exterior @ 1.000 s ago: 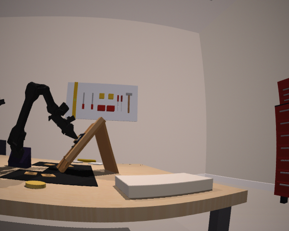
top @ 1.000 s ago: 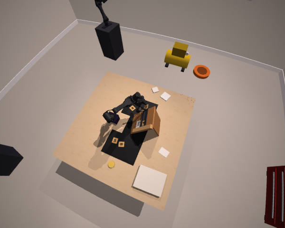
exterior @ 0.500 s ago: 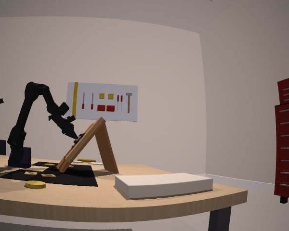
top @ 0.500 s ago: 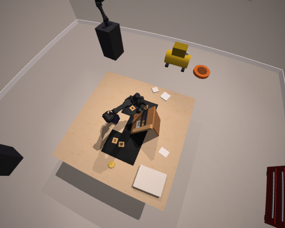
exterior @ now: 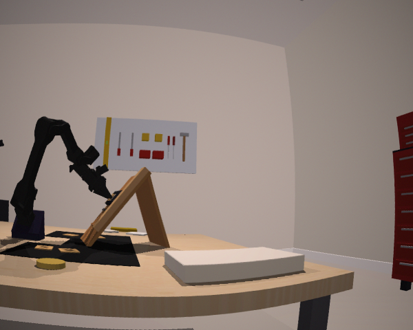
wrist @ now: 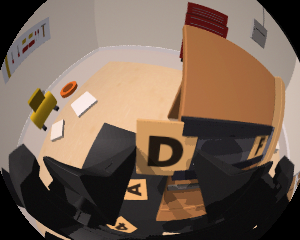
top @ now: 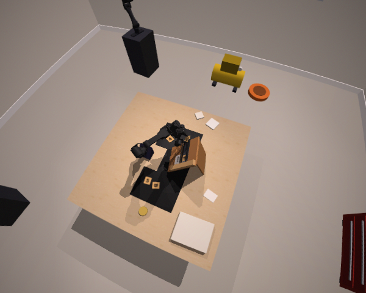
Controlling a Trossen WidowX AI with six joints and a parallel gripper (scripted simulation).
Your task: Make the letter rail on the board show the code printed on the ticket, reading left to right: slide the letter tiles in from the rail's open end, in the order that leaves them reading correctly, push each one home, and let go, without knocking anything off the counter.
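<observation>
Now: gripper tip 170 mm to the left of the white ticket and 80 mm above it. Round my gripper tip: black mat: 210 mm to the right, 180 mm below, 110 mm behind; then white slab: 590 mm to the right, 380 mm ahead, 160 mm below.
</observation>
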